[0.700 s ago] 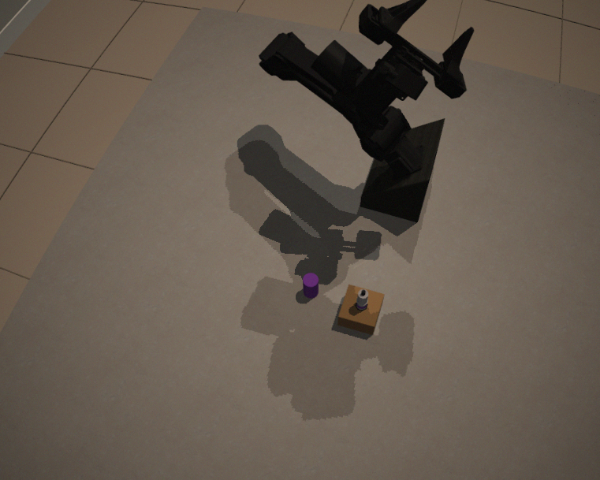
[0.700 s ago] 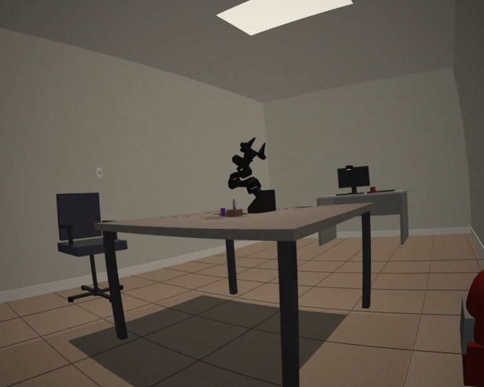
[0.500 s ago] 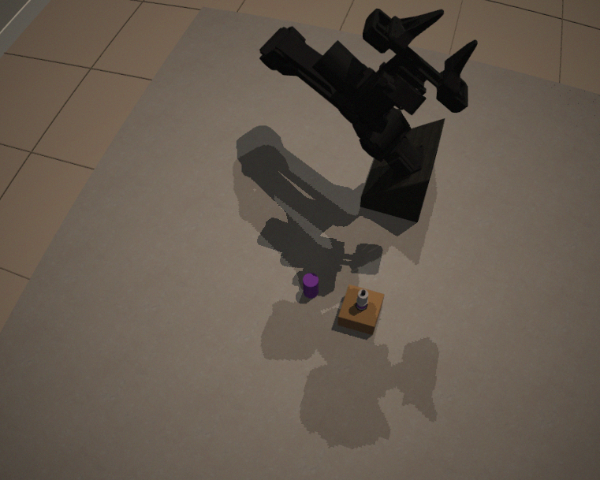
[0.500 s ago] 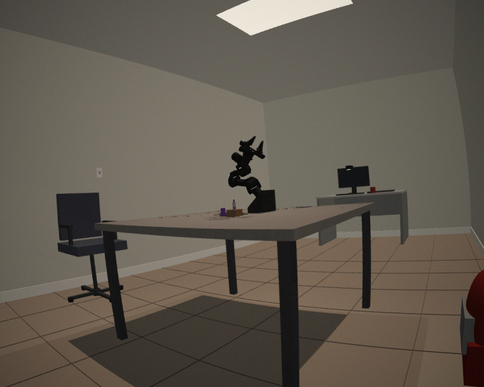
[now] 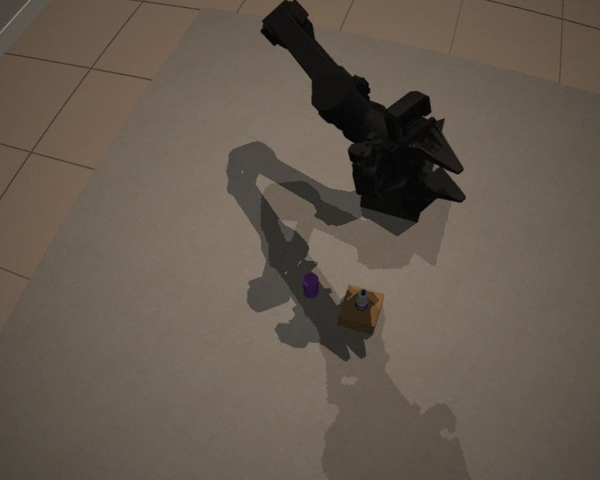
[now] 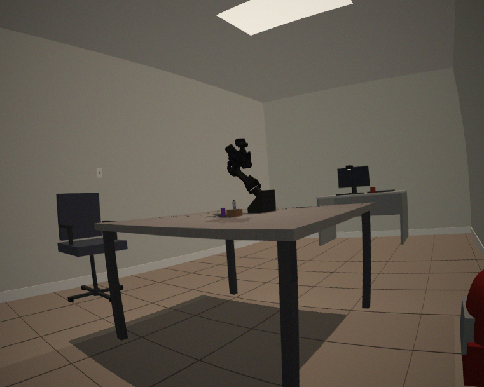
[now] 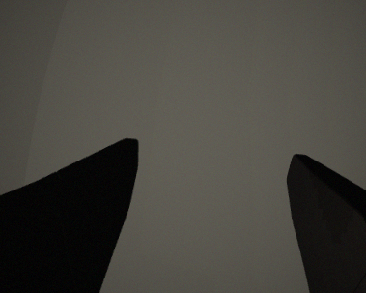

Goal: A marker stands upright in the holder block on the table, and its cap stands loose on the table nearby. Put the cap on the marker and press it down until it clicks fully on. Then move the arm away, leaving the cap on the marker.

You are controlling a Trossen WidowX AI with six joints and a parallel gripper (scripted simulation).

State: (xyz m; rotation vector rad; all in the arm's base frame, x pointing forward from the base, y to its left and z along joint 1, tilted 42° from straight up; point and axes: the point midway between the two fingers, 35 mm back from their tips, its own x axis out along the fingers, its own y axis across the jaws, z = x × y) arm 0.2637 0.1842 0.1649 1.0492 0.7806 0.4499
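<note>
The purple cap lies 10 mm behind my gripper tip, 200 mm to the right of it and 360 mm below it. The rest, counted from my gripper tip: holder block: 20 mm ahead, 100 mm to the right, 370 mm below.
</note>
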